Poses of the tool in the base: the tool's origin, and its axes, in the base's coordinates. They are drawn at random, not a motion.
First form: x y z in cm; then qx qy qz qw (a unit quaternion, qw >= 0).
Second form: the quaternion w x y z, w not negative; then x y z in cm. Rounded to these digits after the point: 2 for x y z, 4 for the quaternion.
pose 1, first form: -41.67 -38.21 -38.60 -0.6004 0.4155 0.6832 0.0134
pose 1, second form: 0.0134 -0.6004 0.4155 0.6832 -41.67 -38.21 -38.60
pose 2, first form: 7.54 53.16 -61.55 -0.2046 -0.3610 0.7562 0.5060
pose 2, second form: 0.5060 -0.2046 -0.3610 0.7562 7.54 53.16 -61.55
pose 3, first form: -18.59 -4.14 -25.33 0.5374 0.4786 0.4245 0.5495
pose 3, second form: 0.5495 0.5374 0.4786 0.4245 -18.59 -4.14 -25.33
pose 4, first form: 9.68 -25.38 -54.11 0.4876 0.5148 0.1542 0.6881
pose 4, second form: 0.6881 0.4876 0.5148 0.1542 9.68 -25.38 -54.11
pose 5, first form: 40.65 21.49 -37.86 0.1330 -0.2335 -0.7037 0.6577
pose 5, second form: 0.6577 0.1330 -0.2335 -0.7037 40.65 21.49 -37.86
